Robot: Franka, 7 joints.
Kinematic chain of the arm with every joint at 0, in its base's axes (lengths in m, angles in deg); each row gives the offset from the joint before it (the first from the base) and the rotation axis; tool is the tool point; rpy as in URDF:
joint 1: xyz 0 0 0.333 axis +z
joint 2: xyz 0 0 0 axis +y
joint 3: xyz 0 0 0.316 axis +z
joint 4: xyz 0.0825 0 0 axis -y
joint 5: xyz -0.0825 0 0.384 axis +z
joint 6: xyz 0 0 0 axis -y
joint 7: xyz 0.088 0 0 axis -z
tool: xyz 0 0 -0.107 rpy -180 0 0
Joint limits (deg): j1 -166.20..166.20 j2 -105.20..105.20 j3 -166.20..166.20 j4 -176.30..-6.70 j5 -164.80..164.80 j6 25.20..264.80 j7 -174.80..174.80
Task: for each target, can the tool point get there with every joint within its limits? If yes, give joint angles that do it. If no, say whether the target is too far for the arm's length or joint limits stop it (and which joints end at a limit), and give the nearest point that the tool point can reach.
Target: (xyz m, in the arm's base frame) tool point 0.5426 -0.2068 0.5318
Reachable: yes | joints 101.58 -63.11 -102.02 -96.83 96.28 49.02 -43.26
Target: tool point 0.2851 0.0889 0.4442
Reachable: yes | joints 42.06 -43.26 -41.33 -155.80 52.15 87.97 2.84
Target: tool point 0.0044 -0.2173 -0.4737
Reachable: no: joint limits stop it (at a limit: joint 2) | nearest point 0.0046 -0.2291 -0.3580 | short by 0.116 m
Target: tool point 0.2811 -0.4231 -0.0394
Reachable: yes | joints 95.86 -78.07 -138.29 -89.06 -71.62 64.31 17.14
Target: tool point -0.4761 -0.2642 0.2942
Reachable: yes | joints 85.79 -52.52 99.29 -114.35 -94.50 220.62 46.48
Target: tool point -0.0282 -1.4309 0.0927
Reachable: no: too far | nearest point -0.0167 -0.8459 0.1909 | short by 0.593 m
